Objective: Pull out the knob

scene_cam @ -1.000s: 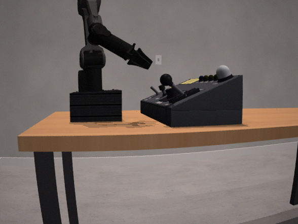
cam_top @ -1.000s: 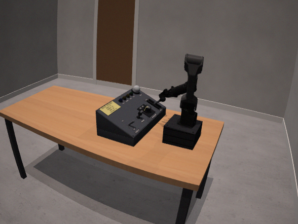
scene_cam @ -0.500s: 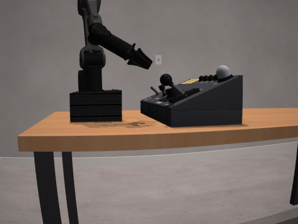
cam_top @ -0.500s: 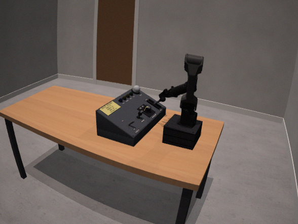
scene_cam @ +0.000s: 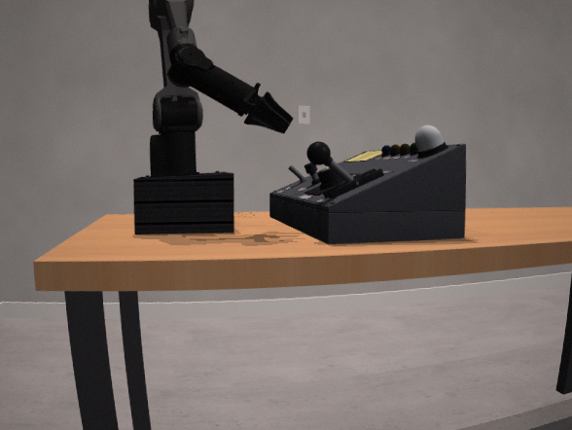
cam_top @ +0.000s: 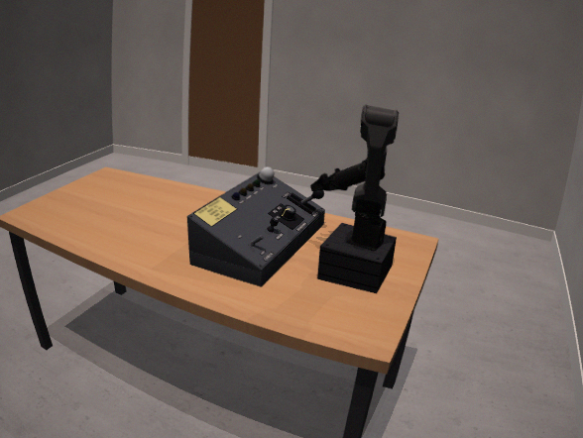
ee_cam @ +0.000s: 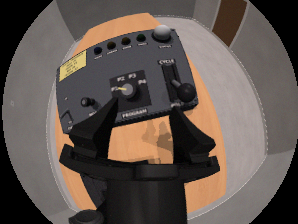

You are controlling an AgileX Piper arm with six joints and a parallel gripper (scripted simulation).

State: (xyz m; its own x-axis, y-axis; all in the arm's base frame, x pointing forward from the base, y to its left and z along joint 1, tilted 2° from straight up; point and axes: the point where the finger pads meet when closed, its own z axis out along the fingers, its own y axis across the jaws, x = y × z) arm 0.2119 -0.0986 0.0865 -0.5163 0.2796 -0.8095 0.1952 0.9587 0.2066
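Right now my hand is 160 mm to the right of the mode knob, 90 mm above it and 70 mm short of it. Round my hand: ball-topped lever: 80 mm to the right, 80 mm below, 80 mm ahead; then dial: 90 mm below, 90 mm ahead, 60 mm to the left; then dark console: 110 mm to the left, 110 mm below, 110 mm ahead.
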